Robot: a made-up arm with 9 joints. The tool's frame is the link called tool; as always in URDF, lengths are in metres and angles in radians.
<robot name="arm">
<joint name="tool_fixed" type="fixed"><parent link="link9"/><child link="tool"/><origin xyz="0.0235 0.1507 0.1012" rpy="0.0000 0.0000 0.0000"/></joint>
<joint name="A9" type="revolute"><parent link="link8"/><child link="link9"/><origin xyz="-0.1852 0.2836 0.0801" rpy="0.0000 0.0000 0.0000"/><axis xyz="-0.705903 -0.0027 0.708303"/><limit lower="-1.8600" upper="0.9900" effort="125" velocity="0.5"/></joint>
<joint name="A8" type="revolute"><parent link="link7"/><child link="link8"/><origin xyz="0.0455 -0.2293 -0.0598" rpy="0.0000 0.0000 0.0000"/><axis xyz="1 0 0"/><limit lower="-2.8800" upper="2.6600" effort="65" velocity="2.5"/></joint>
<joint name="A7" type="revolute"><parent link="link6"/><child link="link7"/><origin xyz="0.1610 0.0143 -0.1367" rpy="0.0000 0.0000 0.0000"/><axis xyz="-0.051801 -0.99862 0.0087"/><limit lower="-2.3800" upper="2.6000" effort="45" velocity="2.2"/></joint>
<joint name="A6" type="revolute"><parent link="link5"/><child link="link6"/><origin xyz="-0.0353 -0.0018 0.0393" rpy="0.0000 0.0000 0.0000"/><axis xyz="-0.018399 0.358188 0.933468"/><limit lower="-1.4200" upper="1.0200" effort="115" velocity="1.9"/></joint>
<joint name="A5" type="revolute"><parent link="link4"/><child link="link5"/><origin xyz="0.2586 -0.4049 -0.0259" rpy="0.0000 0.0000 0.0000"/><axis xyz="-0.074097 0.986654 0.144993"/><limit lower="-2.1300" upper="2.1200" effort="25" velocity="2"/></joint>
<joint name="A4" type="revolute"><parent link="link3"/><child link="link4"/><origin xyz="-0.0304 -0.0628 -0.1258" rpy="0.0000 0.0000 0.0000"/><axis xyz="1 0 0"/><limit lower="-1.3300" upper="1.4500" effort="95" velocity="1.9"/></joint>
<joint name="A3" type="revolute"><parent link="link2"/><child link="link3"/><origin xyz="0.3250 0.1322 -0.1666" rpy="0.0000 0.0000 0.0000"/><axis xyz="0.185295 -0.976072 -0.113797"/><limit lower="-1.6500" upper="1.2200" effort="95" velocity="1.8"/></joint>
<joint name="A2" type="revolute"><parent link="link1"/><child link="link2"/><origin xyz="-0.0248 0.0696 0.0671" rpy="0.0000 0.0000 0.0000"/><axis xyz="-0.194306 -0.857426 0.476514"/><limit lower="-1.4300" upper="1.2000" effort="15" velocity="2.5"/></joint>
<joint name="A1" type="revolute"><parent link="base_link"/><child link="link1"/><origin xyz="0.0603 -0.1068 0.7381" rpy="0.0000 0.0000 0.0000"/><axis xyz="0.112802 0.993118 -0.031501"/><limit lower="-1.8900" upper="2.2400" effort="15" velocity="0.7"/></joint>
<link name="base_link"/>
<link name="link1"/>
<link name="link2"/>
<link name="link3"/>
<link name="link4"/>
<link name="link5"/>
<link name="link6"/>
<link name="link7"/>
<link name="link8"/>
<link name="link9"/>
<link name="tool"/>
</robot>
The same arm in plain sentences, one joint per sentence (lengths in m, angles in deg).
The arm has nine revolute joints in a row. What follows holds with every joint at zero, and every direction is one of the base frame's.
The first joint lies 0.0603 m along +x and 0.1068 m along -y and 0.7381 m along +z from the base frame's origin and turns about the direction (0.112802, 0.993118, -0.031501), from -108.29 to 128.34 deg.
The second joint lies 0.0248 m along -x and 0.0696 m along +y and 0.0671 m along +z from the first joint and turns about the direction (-0.194306, -0.857426, 0.476514), from -81.93 to 68.75 deg.
The third joint lies 0.325 m along +x and 0.1322 m along +y and 0.1666 m along -z from the second joint and turns about the direction (0.185295, -0.976072, -0.113797), from -94.54 to 69.9 deg.
The fourth joint lies 0.0304 m along -x and 0.0628 m along -y and 0.1258 m along -z from the third joint and turns about +x, from -76.2 to 83.08 deg.
The fifth joint lies 0.2586 m along +x and 0.4049 m along -y and 0.0259 m along -z from the fourth joint and turns about the direction (-0.074097, 0.986654, 0.144993), from -122.04 to 121.47 deg.
The sixth joint lies 0.0353 m along -x and 0.0018 m along -y and 0.0393 m along +z from the fifth joint and turns about the direction (-0.018399, 0.358188, 0.933468), from -81.36 to 58.44 deg.
The seventh joint lies 0.161 m along +x and 0.0143 m along +y and 0.1367 m along -z from the sixth joint and turns about the direction (-0.051801, -0.99862, 0.0087), from -136.36 to 148.97 deg.
The eighth joint lies 0.0455 m along +x and 0.2293 m along -y and 0.0598 m along -z from the seventh joint and turns about +x, from -165.01 to 152.41 deg.
The ninth joint lies 0.1852 m along -x and 0.2836 m along +y and 0.0801 m along +z from the eighth joint and turns about the direction (-0.705903, -0.0027, 0.708303), from -106.57 to 56.72 deg.
The tool frame, which is the frame that the pose is given for, lies 0.0235 m along +x and 0.1507 m along +y and 0.1012 m along +z from the ninth joint; its axes are parallel to the base frame's.

